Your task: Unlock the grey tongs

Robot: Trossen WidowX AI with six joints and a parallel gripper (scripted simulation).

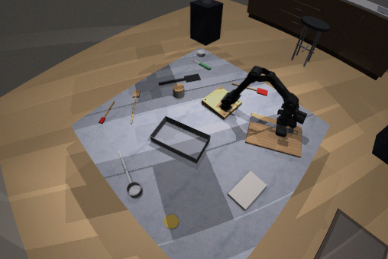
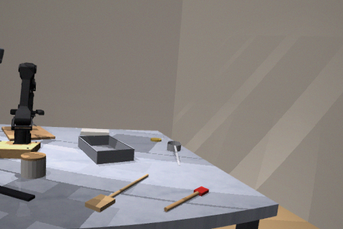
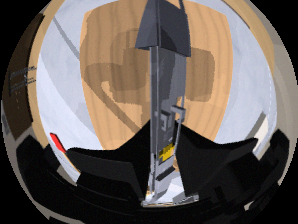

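Right now my gripper tip is 40 mm below the yellow lock piece. The rest, counted from my gripper tip: wooden board: 40 mm below; white slab: 420 mm ahead, 80 mm to the left, 30 mm below; red-headed spatula: 340 mm to the right, 230 mm behind, 40 mm below.
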